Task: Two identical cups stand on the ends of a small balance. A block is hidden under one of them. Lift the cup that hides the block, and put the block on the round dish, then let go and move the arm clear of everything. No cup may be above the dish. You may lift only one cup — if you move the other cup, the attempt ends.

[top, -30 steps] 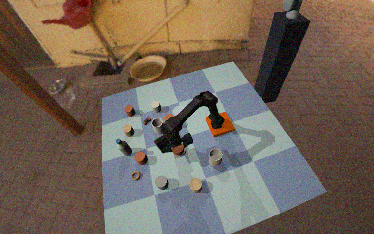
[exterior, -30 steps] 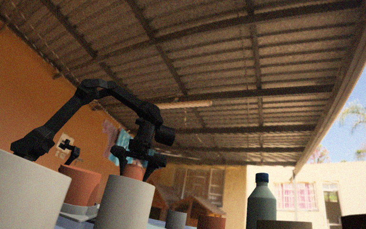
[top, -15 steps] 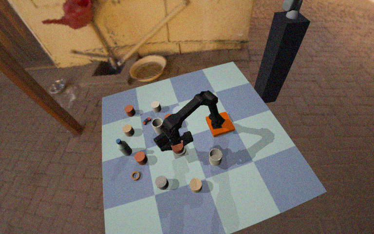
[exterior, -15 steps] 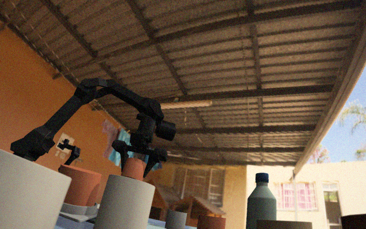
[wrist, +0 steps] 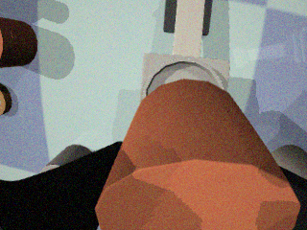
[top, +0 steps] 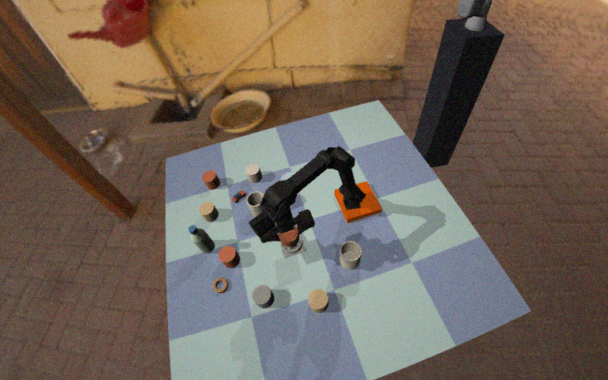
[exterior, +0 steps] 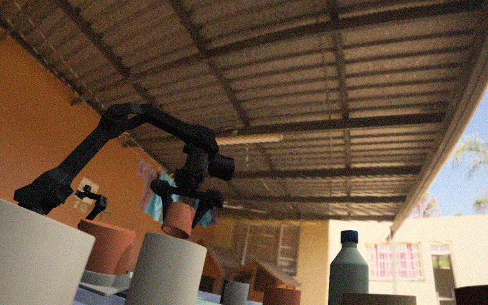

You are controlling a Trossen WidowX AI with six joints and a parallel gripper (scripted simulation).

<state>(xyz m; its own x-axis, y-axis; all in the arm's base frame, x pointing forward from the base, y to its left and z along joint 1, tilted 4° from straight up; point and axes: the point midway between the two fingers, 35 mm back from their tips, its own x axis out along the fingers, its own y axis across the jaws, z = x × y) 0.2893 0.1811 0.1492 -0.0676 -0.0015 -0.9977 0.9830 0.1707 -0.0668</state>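
My gripper tip is now 10 mm to the left of the pale grey block and 80 mm above it. From my gripper tip the other things lie so: grey balance: 20 mm ahead, 140 mm to the right, 130 mm below; then pale round dish: 20 mm behind, 390 mm to the right, 160 mm below; then bottle: 370 mm ahead, 100 mm to the right, 50 mm below.
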